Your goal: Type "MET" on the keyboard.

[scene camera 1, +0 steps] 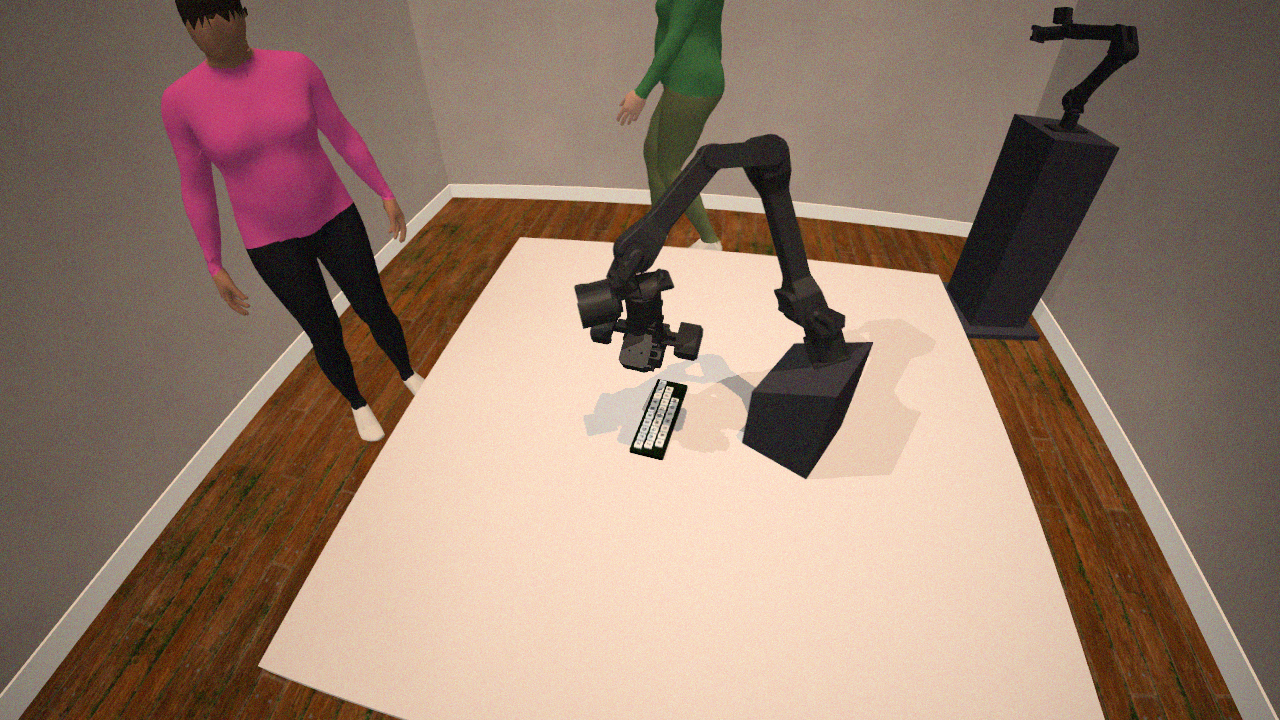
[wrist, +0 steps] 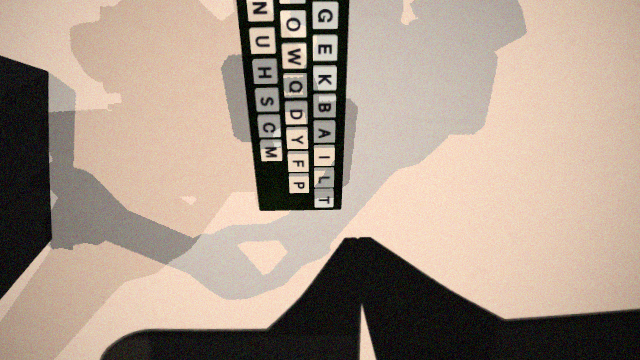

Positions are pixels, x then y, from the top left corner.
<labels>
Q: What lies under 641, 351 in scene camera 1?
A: My gripper.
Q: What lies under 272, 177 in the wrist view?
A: A black keyboard.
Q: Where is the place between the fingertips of my gripper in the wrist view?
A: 356, 250
</labels>
